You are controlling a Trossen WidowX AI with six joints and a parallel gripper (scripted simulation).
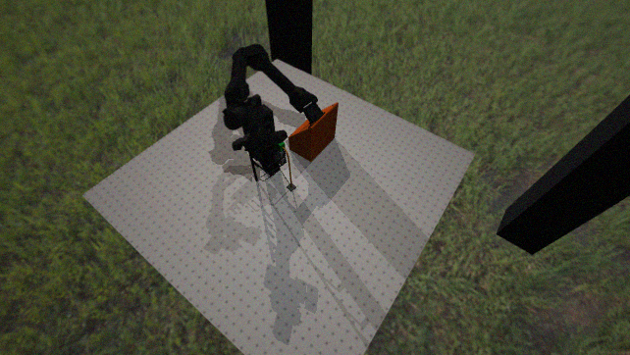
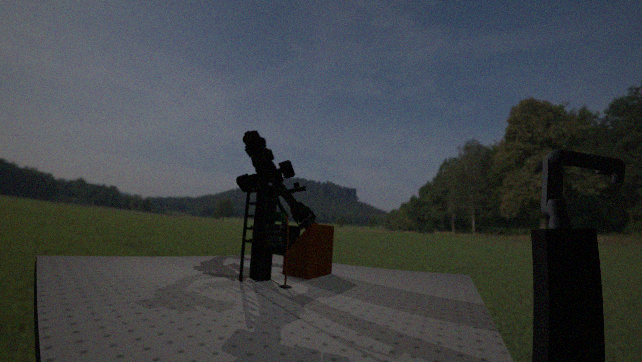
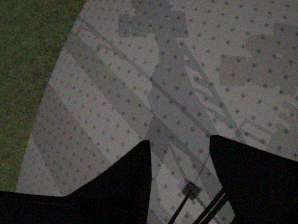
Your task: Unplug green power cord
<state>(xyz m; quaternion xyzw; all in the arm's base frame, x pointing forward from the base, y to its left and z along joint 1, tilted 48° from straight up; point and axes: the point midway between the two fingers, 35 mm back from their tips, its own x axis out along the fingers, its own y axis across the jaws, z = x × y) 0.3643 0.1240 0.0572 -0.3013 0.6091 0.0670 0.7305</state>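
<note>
The green plug is 13 cm behind my gripper tip, 8 cm to the right of it and 4 cm below it.
</note>
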